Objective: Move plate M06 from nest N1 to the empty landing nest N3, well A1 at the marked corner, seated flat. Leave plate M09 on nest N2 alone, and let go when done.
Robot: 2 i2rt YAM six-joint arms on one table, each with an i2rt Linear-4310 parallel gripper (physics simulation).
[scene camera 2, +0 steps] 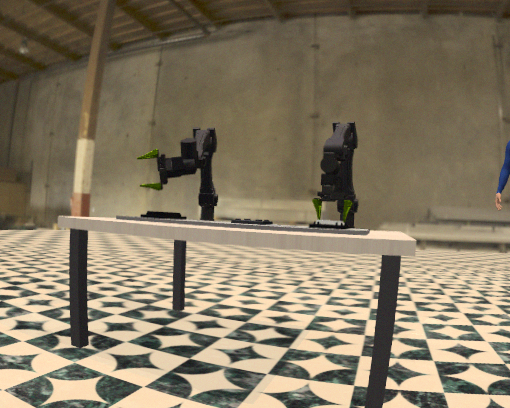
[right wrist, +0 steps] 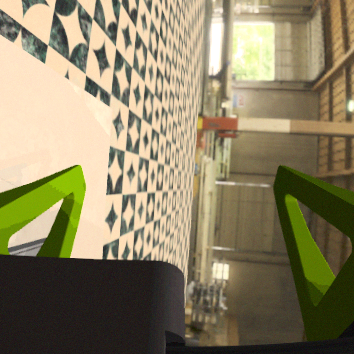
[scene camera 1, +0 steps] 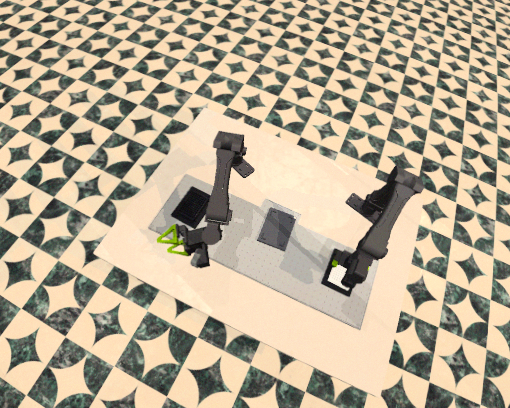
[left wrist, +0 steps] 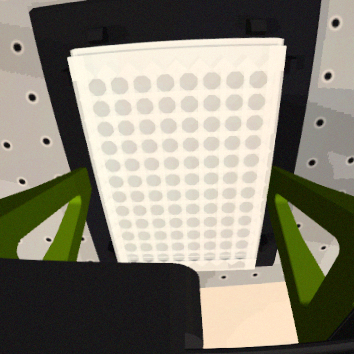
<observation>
A nest with corner brackets (scene camera 1: 278, 225) is 126 cm from the lens.
</observation>
